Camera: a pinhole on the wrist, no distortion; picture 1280 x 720 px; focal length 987.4 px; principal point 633.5 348.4 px. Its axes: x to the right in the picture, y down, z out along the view. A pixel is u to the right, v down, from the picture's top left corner.
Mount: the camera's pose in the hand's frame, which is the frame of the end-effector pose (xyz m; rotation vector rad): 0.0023 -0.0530 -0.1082 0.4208 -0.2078 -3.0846
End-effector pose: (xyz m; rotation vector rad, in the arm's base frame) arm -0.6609 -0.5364 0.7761 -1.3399 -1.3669 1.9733
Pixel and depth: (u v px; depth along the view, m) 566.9 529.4 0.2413
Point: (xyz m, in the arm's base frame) -0.7660 -0.6080 0.8644
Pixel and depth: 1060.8 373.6 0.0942
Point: -0.6156 -0.5480 0.8434
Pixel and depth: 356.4 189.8 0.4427
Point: -0.9388 -0.7387 0.7281
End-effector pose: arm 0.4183 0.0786 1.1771 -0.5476 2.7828 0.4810
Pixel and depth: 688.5 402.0 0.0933
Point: 0.4580 0.0397 1.1915
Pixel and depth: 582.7 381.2 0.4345
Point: 0.5653 0.2145 0.9173
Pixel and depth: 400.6 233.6 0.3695
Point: 0.4634 0.2145 0.9537
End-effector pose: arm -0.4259 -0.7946 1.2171 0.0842 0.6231 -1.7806
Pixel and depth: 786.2 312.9 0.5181
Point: -0.2394 -0.7755 1.5952
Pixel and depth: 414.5 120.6 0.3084
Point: -0.3162 -0.8796 1.3671
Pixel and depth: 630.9 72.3 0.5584
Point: -0.1172 -0.8778 1.5530
